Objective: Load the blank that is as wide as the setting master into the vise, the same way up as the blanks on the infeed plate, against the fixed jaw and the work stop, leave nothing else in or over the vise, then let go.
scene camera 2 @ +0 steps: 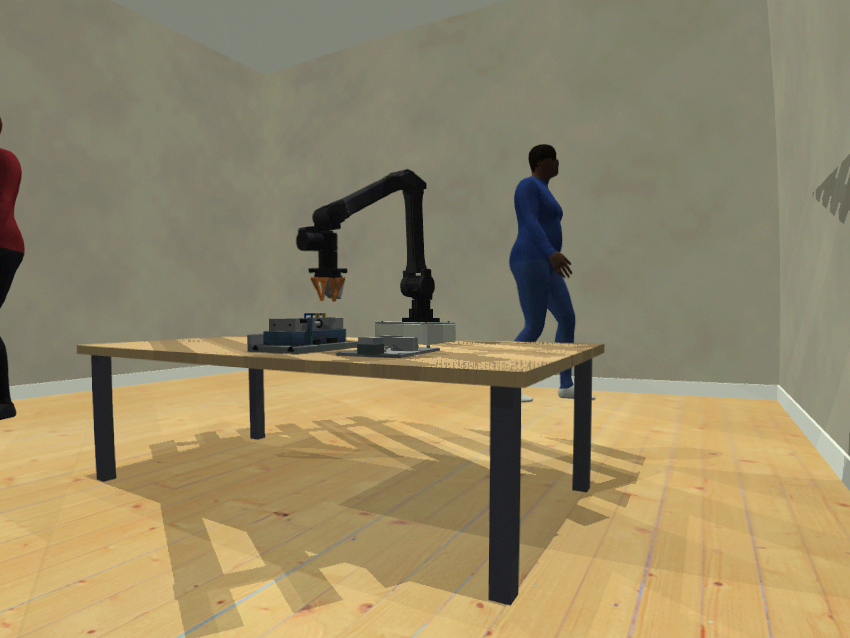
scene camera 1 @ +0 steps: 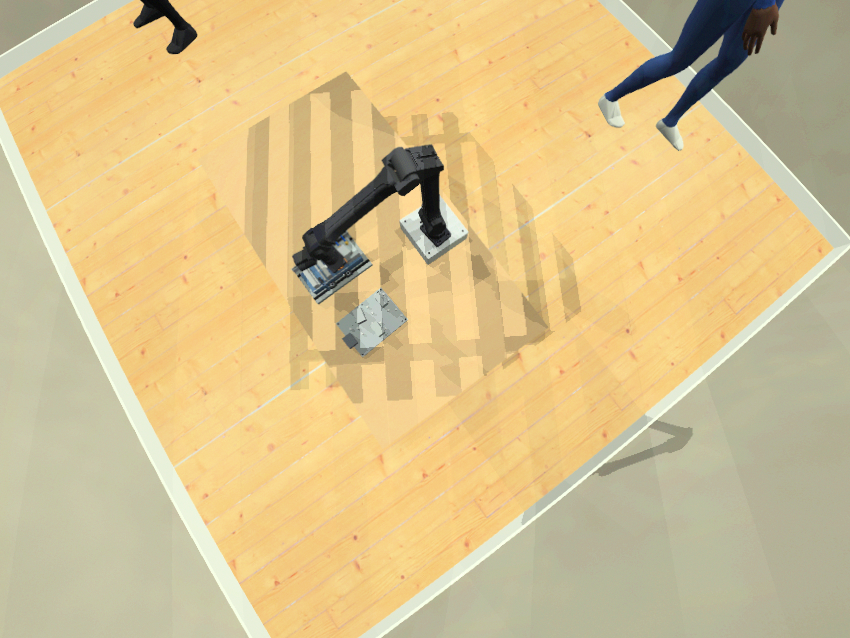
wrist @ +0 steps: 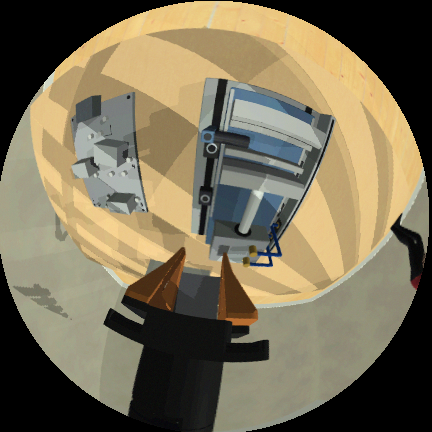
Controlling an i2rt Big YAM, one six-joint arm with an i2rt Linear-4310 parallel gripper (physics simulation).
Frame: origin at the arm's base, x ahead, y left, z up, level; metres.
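Seen in the pictures: gripper, fingertip midpoint: (scene camera 2: 328, 301) (scene camera 1: 339, 263) (wrist: 203, 253); arm's base, link origin: (scene camera 2: 420, 322) (scene camera 1: 435, 232).
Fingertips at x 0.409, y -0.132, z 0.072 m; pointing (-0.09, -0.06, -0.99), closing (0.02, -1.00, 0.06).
Note:
Offsets run from my fingertips to a thing's top centre. "spot": to the spot under its first point.
My gripper (wrist: 203, 253) (scene camera 2: 328, 287) is shut on a grey blank {dy +0.000, dx -0.036, dz +0.079 m} (wrist: 195, 296) held between its orange fingers. It hangs well above the blue vise {dy -0.064, dx +0.030, dz -0.048 m} (wrist: 229, 205) (scene camera 2: 301, 333) (scene camera 1: 335, 271), near the vise's screw end. The vise's slot between the jaws shows nothing in it. A dark work stop bar {spot: dy -0.016, dx +0.103, dz -0.051 m} (wrist: 230, 139) reaches in from the side rail. The grey infeed plate {dy +0.239, dx +0.054, dz -0.139 m} (wrist: 118, 106) (scene camera 1: 376, 322) (scene camera 2: 395, 351) lies beside the vise. It carries three light grey blanks {dy +0.189, dx +0.078, dz -0.103 m} (wrist: 109, 151) {dy +0.196, dx -0.037, dz -0.103 m} (wrist: 120, 203) {dy +0.285, dx +0.056, dz -0.103 m} (wrist: 83, 167) and a darker block {dy +0.245, dx +0.178, dz -0.114 m} (wrist: 88, 108) at one corner.
The arm's base plate (scene camera 1: 434, 237) (scene camera 2: 414, 331) stands on the table behind the vise. A person in blue (scene camera 2: 542, 261) (scene camera 1: 693, 61) walks behind the table. A person in red (scene camera 2: 6, 205) is at the left edge. A blue bent handle {spot: dy -0.097, dx -0.049, dz -0.038 m} (wrist: 266, 254) sticks out of the vise's end.

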